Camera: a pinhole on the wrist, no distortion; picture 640 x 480 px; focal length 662.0 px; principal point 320.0 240.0 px. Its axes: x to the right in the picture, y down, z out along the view. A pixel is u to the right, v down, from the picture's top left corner.
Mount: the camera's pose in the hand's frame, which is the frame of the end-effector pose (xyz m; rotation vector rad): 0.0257 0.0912 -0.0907 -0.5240 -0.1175 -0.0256
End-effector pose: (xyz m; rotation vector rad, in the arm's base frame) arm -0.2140 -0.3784 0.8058 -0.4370 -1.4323 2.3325
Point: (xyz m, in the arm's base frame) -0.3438 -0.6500 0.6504
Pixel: 340 257
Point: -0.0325 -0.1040 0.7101
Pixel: behind the camera
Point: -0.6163 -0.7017 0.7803
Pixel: outside the picture
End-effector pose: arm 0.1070 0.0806 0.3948 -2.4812 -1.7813 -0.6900
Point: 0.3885 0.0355 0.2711
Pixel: 314 207
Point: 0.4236 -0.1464 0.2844
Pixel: 24 401
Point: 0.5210 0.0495 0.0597
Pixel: 317 144
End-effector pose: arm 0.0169 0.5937 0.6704 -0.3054 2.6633 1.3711
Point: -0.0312 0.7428 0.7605
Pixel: 335 186
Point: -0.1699 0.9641 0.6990
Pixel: 567 209
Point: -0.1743 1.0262 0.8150
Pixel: 497 384
